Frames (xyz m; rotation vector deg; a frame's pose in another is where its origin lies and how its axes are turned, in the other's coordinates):
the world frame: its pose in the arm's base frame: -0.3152 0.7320 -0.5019 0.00 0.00 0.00
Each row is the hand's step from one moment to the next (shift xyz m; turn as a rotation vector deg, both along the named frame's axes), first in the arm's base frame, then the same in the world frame.
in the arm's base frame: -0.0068 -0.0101 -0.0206 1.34 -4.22 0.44
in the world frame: -0.0068 -0.0101 -0.0206 1.34 -4.22 0.44
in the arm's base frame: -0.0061 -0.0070 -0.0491 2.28 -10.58 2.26
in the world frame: -0.0061 -0.0070 -0.0491 2.28 -10.58 2.26
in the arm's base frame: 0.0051 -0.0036 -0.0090 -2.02 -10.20 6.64
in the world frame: 0.0051 -0.0036 -0.0090 -2.02 -10.20 6.64
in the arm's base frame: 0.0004 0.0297 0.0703 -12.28 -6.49 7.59
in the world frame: 0.0004 0.0297 0.0703 -12.28 -6.49 7.59
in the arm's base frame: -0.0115 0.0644 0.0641 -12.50 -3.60 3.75
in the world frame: -0.0115 0.0644 0.0641 -12.50 -3.60 3.75
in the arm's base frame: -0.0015 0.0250 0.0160 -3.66 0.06 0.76
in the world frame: -0.0015 0.0250 0.0160 -3.66 0.06 0.76
